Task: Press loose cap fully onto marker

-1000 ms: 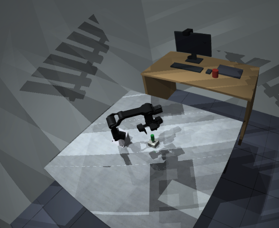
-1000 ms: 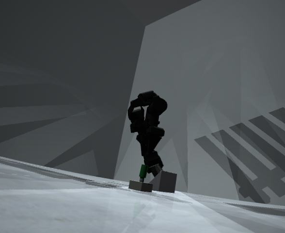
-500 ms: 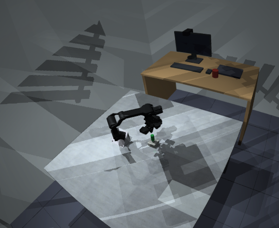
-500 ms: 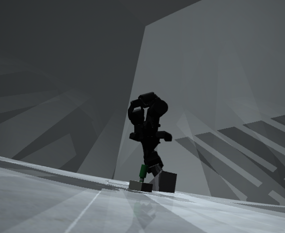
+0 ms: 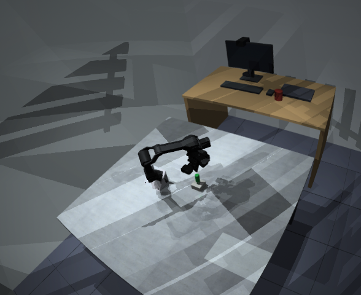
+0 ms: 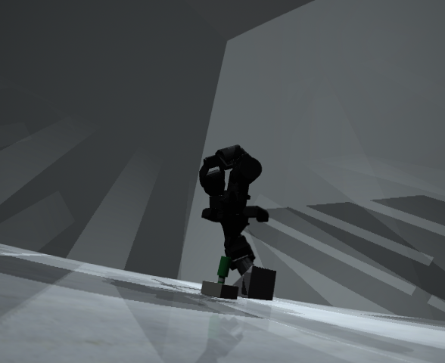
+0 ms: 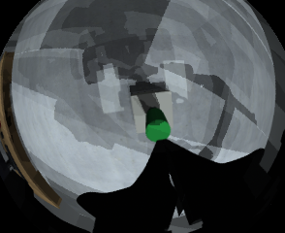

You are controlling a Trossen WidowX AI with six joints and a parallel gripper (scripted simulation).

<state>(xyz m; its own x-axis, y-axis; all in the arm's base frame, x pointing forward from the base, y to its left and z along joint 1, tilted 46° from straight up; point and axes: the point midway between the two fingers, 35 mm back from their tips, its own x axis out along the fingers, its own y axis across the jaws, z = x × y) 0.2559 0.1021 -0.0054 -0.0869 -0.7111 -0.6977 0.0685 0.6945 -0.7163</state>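
The green cap is 50 mm below my gripper tip. From my gripper tip the other things lie so: grey holder block: 110 mm below.
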